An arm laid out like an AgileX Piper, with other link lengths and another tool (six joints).
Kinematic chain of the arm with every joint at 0, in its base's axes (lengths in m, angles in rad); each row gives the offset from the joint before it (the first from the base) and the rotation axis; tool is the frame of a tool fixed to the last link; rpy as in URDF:
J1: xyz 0 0 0.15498 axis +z
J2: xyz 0 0 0 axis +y
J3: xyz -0.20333 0 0.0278 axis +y
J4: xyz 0.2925 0 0.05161 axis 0.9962 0 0.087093
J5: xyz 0 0 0 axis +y
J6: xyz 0.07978 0 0.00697 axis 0.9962 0 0.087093
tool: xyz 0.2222 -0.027 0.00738 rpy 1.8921 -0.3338 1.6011
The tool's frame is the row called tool.
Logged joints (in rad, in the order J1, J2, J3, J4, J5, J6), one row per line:
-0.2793 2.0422 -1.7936 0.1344 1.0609 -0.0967
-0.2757 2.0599 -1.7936 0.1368 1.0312 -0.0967
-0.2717 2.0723 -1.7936 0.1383 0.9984 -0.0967
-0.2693 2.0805 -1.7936 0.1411 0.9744 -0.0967
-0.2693 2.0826 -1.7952 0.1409 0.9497 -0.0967
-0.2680 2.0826 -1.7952 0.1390 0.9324 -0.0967
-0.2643 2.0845 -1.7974 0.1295 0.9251 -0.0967
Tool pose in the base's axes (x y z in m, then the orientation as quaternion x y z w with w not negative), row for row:
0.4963 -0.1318 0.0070 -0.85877 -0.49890 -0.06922 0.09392
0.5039 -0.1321 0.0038 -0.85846 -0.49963 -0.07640 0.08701
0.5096 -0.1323 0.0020 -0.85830 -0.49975 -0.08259 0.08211
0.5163 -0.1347 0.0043 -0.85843 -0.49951 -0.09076 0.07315
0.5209 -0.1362 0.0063 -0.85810 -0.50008 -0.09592 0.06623
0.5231 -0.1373 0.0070 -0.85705 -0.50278 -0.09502 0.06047
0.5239 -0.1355 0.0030 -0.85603 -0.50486 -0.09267 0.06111
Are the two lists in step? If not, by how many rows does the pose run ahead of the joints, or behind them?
The pose runs 1 row ahead of the joints: the pose in row i belongs to the joints in row i + 1.
